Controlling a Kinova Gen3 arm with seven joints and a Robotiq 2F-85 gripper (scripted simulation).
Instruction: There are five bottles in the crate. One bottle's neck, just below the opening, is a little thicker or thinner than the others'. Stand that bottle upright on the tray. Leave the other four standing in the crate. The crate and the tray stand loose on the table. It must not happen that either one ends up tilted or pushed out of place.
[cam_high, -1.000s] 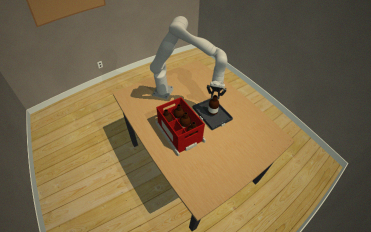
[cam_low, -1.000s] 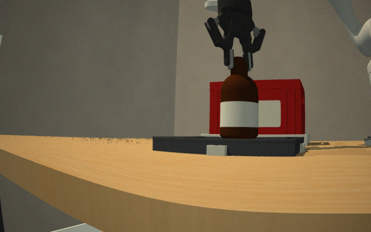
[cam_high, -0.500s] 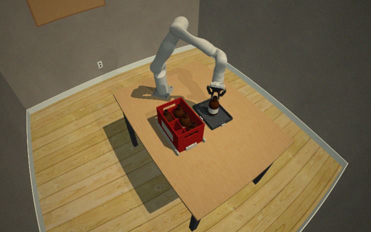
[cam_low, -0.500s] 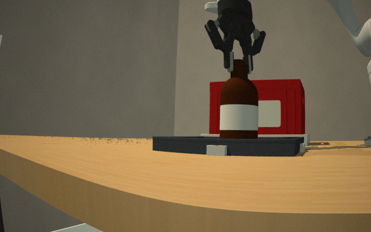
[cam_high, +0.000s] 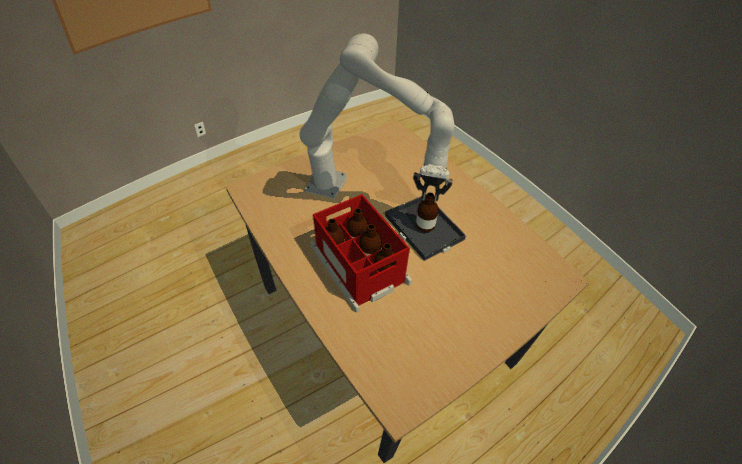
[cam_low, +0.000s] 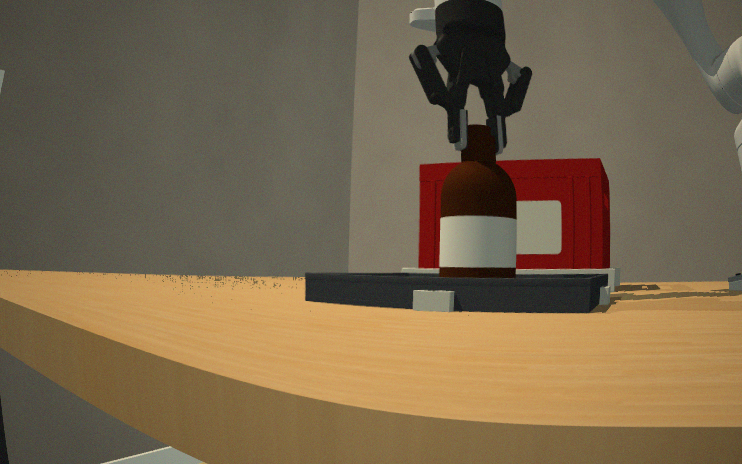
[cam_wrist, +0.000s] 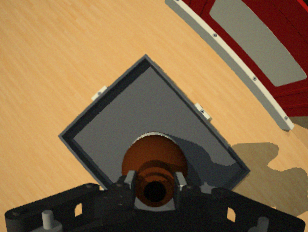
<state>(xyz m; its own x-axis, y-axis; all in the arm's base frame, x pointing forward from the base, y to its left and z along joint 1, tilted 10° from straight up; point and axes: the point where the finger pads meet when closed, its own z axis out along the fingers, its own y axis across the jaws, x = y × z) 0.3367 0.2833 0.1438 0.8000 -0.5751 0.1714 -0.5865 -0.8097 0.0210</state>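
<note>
Right now my hand is 15 cm above the dark grey tray. Also, from my hand: red crate: 29 cm to the right, 8 cm below, 7 cm ahead; then glass bottle: 23 cm to the right, 15 cm ahead, 7 cm below.
</note>
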